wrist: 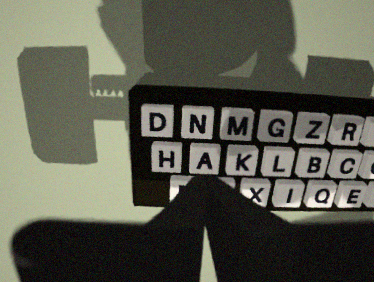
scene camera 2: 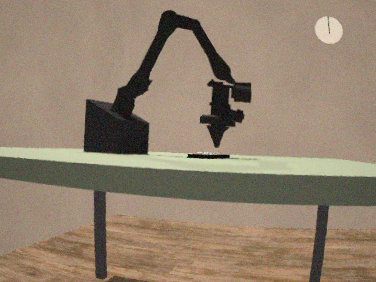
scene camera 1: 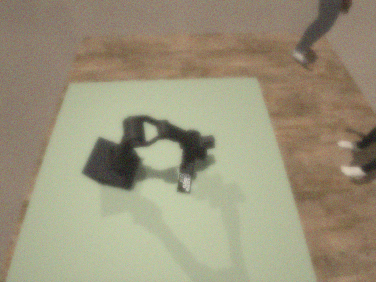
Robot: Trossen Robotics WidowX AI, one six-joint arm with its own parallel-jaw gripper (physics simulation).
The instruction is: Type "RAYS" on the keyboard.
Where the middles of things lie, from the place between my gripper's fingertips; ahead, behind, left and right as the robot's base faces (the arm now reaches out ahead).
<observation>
The black keyboard (wrist: 149,189) is 6 cm to the right of my hand, 3 cm below it and 2 cm behind it.
</observation>
